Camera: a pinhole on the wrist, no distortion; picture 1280 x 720 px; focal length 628.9 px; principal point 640.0 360.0 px. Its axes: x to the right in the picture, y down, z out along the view. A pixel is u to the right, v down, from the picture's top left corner.
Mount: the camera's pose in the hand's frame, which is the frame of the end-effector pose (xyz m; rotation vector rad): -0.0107 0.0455 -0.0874 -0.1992 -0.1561 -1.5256
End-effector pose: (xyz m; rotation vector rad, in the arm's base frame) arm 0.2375 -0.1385 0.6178 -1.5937 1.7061 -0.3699
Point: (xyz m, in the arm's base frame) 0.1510 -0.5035 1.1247
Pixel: behind the camera
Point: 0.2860 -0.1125 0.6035
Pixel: 1144.4 293.4
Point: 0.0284 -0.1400 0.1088
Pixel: 42.6 640.7
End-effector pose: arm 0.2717 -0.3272 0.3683 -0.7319 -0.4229 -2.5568
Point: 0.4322 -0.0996 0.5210
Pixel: 1044.9 134.5
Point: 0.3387 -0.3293 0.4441
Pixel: 778.6 350.0
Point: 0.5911 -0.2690 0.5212
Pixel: 625.3 68.2
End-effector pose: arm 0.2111 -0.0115 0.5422 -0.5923 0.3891 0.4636
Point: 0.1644 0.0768 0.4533
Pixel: 140.6 682.0
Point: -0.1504 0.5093 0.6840
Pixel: 207.8 124.3
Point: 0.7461 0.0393 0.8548
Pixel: outside the picture
